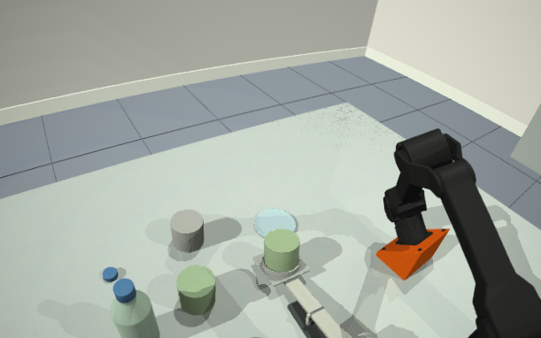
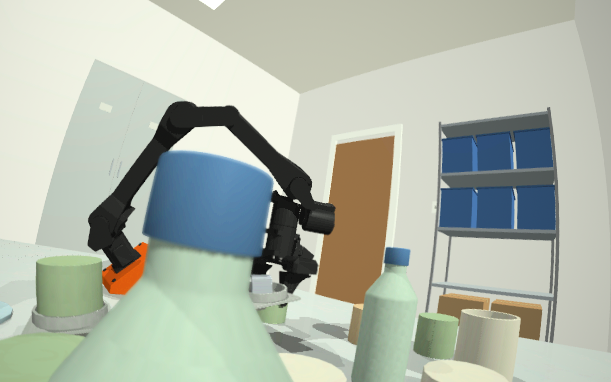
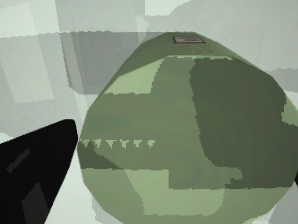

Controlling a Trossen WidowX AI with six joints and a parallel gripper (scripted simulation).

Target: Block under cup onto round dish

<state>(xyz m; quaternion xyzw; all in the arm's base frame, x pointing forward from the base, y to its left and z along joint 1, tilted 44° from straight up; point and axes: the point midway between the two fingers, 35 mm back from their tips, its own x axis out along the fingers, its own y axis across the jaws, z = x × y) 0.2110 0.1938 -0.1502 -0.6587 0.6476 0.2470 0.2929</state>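
Now: gripper tip 100 mm short of the pale grey block, 110 mm to the left of it and 50 mm below it. From my gripper tip the other things lie so: grey cup: 210 mm ahead, 540 mm to the right; blue cap: 400 mm ahead, 510 mm to the right, 30 mm below; pale blue round dish: 10 mm ahead, 480 mm to the right, 30 mm below.
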